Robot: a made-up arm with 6 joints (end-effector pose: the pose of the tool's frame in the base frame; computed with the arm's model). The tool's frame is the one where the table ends. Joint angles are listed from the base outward.
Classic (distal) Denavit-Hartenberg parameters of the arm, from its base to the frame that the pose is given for. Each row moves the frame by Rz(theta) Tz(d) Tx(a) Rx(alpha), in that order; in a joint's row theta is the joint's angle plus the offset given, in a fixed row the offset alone. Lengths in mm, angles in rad.
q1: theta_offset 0; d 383; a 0; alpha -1.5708
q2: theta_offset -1.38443; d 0; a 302.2; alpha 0
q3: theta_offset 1.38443; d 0; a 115; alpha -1.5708
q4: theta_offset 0; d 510; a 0; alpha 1.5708
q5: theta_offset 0; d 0; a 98; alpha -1.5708
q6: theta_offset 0; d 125; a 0; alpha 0
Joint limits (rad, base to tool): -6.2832..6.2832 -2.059..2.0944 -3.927..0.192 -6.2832..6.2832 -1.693..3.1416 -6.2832..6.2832
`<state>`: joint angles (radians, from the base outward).
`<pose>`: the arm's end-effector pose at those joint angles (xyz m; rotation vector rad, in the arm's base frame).
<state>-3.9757 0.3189 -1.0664 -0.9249 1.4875 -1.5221</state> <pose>-0.3338 0.5064 0.2247 -1.1281 1.7446 -0.3528</pose>
Working (the frame after each row of the table, in the pose's form):
after q1: 0.0000 0.0000 0.3830 -0.7655 -1.7278 1.7278
after q2: -0.0983 0.1083 0.6474 0.1912 -1.6451 0.9636
after q3: -0.1549 0.1708 0.7256 -0.9845 -2.2221 -0.3861
after q4: -0.3879 0.4276 0.3516 0.5635 -2.4820 1.3292
after q5: -0.4397 0.4751 0.2833 0.3925 2.0741 0.5804

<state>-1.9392 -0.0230 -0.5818 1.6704 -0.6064 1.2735</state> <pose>-0.3022 -0.3635 0.2799 -2.2157 -1.5294 1.0512</pose>
Working (the frame after each row of the table, in the pose's form):
after q1: 0.0000 0.0000 0.3830 -1.0118 1.4752 -1.4752
after q2: -0.0177 -0.0459 0.6812 2.0499 -0.5583 2.1134
after q3: -0.0518 -0.1341 0.7466 1.4735 -2.1483 0.4597
after q4: -0.1562 -0.4046 0.3270 -0.3616 -1.2625 2.4389
after q5: -0.2171 -0.3400 0.3684 -0.7887 -2.3033 0.5679

